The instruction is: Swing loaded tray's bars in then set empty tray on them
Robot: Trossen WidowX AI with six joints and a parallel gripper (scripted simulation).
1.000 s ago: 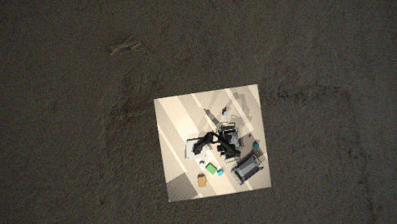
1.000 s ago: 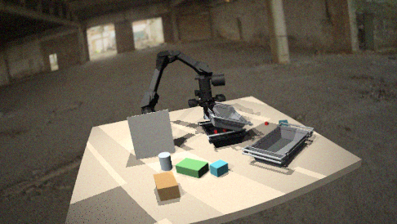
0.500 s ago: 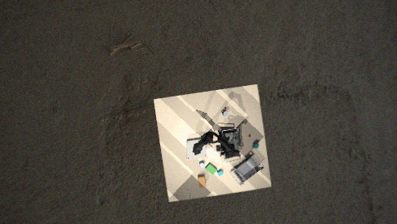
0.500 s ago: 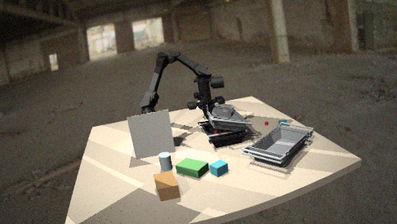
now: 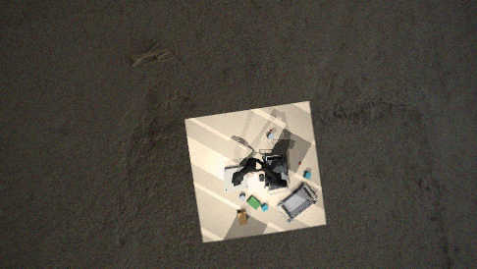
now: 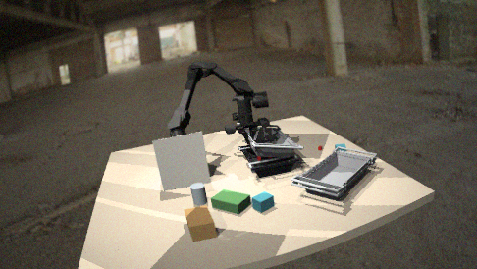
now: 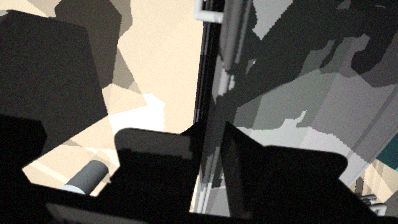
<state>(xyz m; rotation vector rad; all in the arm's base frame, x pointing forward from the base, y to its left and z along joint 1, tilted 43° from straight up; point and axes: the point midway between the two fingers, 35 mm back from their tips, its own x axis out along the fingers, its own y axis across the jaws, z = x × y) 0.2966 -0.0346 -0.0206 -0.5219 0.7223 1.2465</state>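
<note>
My gripper tip is 80 mm short of the light grey tray, 20 mm to the left of it and 10 mm below it. Round my gripper tip: small red cube: 360 mm ahead, 100 mm below, 30 mm to the right; green block: 270 mm to the right, 210 mm behind, 90 mm below; orange block: 370 mm to the right, 360 mm behind, 80 mm below.
</note>
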